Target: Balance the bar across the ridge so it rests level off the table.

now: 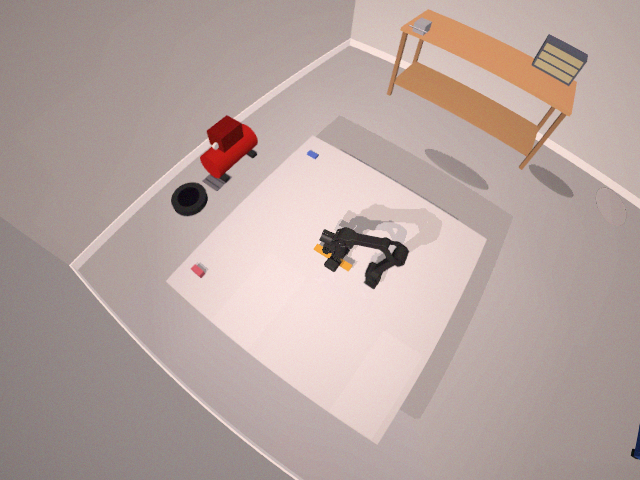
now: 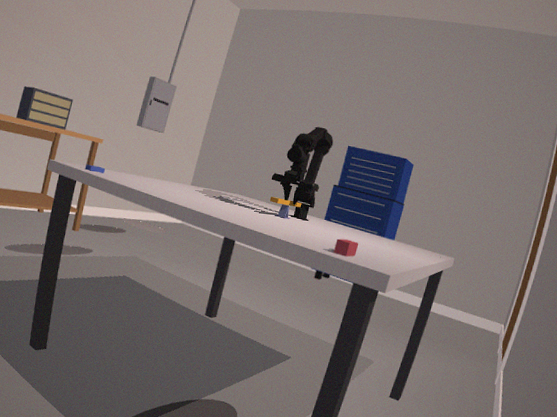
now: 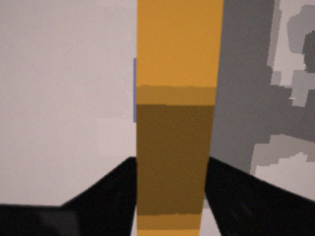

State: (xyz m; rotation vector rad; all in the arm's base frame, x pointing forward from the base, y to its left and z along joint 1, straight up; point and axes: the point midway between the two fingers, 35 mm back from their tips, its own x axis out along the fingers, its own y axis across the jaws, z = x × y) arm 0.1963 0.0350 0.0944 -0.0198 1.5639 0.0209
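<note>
My gripper tip is now 3 cm short of the orange bar. From my gripper tip the other things lie so: red block: 54 cm ahead, 46 cm to the left, 4 cm below; then blue block: 54 cm to the right, 54 cm ahead, 5 cm below.
</note>
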